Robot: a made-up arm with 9 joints. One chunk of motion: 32 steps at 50 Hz.
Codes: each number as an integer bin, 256 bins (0 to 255) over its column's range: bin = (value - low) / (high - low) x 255, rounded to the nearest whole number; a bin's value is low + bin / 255 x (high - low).
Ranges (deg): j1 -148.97..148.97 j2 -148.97..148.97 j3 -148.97..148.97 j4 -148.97..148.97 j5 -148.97..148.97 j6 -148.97..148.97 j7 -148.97..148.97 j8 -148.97..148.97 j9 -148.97..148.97
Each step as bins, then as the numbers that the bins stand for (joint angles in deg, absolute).
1 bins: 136 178 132 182 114 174 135 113 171
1 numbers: 9.93 59.00 5.26 63.68 -15.77 54.33 8.76 -16.94 50.83
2 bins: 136 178 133 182 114 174 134 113 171
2 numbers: 9.93 59.00 6.43 63.68 -15.77 54.33 7.59 -16.94 50.83
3 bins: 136 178 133 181 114 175 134 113 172
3 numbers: 9.93 59.00 6.43 62.51 -15.77 55.50 7.59 -16.94 51.99
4 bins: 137 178 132 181 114 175 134 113 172
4 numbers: 11.10 59.00 5.26 62.51 -15.77 55.50 7.59 -16.94 51.99
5 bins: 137 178 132 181 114 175 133 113 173
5 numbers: 11.10 59.00 5.26 62.51 -15.77 55.50 6.43 -16.94 53.16
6 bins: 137 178 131 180 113 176 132 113 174
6 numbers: 11.10 59.00 4.09 61.34 -16.94 56.67 5.26 -16.94 54.33
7 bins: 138 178 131 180 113 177 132 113 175
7 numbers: 12.27 59.00 4.09 61.34 -16.94 57.84 5.26 -16.94 55.50
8 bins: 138 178 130 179 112 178 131 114 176
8 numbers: 12.27 59.00 2.92 60.17 -18.11 59.00 4.09 -15.77 56.67
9 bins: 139 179 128 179 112 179 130 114 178
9 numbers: 13.44 60.17 0.58 60.17 -18.11 60.17 2.92 -15.77 59.00
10 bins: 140 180 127 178 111 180 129 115 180
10 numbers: 14.60 61.34 -0.58 59.00 -19.28 61.34 1.75 -14.60 61.34
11 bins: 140 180 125 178 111 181 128 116 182
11 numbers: 14.60 61.34 -2.92 59.00 -19.28 62.51 0.58 -13.44 63.68
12 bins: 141 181 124 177 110 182 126 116 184
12 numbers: 15.77 62.51 -4.09 57.84 -20.45 63.68 -1.75 -13.44 66.01
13 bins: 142 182 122 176 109 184 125 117 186
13 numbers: 16.94 63.68 -6.43 56.67 -21.62 66.01 -2.92 -12.27 68.35
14 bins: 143 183 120 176 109 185 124 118 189
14 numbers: 18.11 64.85 -8.76 56.67 -21.62 67.18 -4.09 -11.10 71.86
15 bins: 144 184 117 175 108 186 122 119 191
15 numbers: 19.28 66.01 -12.27 55.50 -22.78 68.35 -6.43 -9.93 74.19
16 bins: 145 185 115 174 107 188 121 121 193
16 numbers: 20.45 67.18 -14.60 54.33 -23.95 70.69 -7.59 -7.59 76.53
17 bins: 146 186 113 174 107 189 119 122 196
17 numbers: 21.62 68.35 -16.94 54.33 -23.95 71.86 -9.93 -6.43 80.03
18 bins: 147 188 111 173 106 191 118 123 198
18 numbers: 22.78 70.69 -19.28 53.16 -25.12 74.19 -11.10 -5.26 82.37
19 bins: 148 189 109 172 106 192 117 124 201
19 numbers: 23.95 71.86 -21.62 51.99 -25.12 75.36 -12.27 -4.09 85.88
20 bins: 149 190 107 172 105 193 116 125 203
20 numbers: 25.12 73.02 -23.95 51.99 -26.29 76.53 -13.44 -2.92 88.21
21 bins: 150 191 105 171 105 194 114 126 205
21 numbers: 26.29 74.19 -26.29 50.83 -26.29 77.70 -15.77 -1.75 90.55
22 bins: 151 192 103 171 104 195 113 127 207
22 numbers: 27.46 75.36 -28.63 50.83 -27.46 78.87 -16.94 -0.58 92.89
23 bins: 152 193 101 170 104 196 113 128 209
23 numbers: 28.63 76.53 -30.96 49.66 -27.46 80.03 -16.94 0.58 95.22
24 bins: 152 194 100 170 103 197 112 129 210
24 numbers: 28.63 77.70 -32.13 49.66 -28.63 81.20 -18.11 1.75 96.39
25 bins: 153 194 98 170 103 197 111 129 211
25 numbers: 29.79 77.70 -34.47 49.66 -28.63 81.20 -19.28 1.75 97.56
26 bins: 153 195 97 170 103 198 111 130 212
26 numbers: 29.79 78.87 -35.64 49.66 -28.63 82.37 -19.28 2.92 98.73
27 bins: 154 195 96 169 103 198 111 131 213
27 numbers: 30.96 78.87 -36.80 48.49 -28.63 82.37 -19.28 4.09 99.90
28 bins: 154 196 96 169 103 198 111 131 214
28 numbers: 30.96 80.03 -36.80 48.49 -28.63 82.37 -19.28 4.09 101.07
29 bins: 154 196 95 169 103 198 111 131 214
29 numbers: 30.96 80.03 -37.97 48.49 -28.63 82.37 -19.28 4.09 101.07
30 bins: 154 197 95 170 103 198 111 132 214
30 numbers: 30.96 81.20 -37.97 49.66 -28.63 82.37 -19.28 5.26 101.07
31 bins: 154 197 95 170 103 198 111 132 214
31 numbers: 30.96 81.20 -37.97 49.66 -28.63 82.37 -19.28 5.26 101.07
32 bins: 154 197 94 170 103 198 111 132 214
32 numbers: 30.96 81.20 -39.14 49.66 -28.63 82.37 -19.28 5.26 101.07
